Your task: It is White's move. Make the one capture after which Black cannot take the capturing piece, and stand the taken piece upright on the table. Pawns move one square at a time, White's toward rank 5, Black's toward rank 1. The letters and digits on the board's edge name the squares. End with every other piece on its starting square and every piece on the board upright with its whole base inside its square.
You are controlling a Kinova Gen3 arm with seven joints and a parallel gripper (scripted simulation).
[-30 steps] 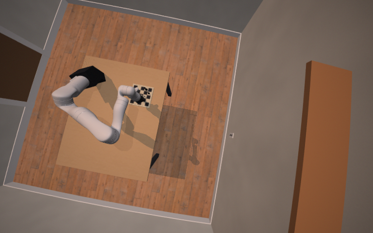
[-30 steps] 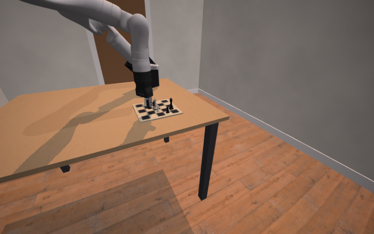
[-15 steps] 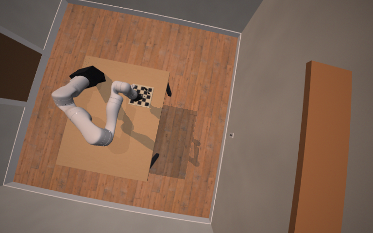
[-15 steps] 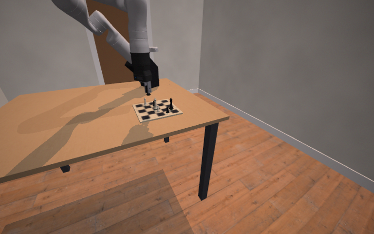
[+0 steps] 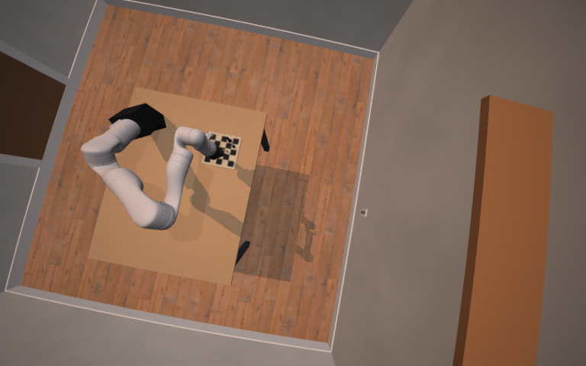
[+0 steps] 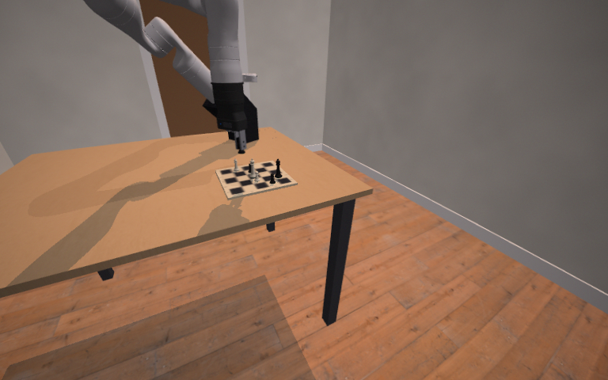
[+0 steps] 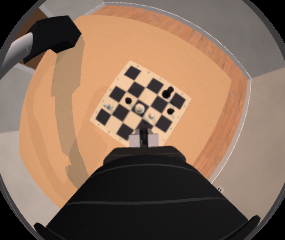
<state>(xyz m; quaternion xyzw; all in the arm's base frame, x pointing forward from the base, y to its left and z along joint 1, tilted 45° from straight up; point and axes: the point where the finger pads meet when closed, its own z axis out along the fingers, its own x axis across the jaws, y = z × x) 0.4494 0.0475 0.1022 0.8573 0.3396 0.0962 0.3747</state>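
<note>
Now: hand 40 mm past the tall white piece, 40 mm to the right of it and 100 mm above it. Also, from my hand: chessboard 40 mm behind, 40 mm to the left, 130 mm below; then black piece 10 mm below.
</note>
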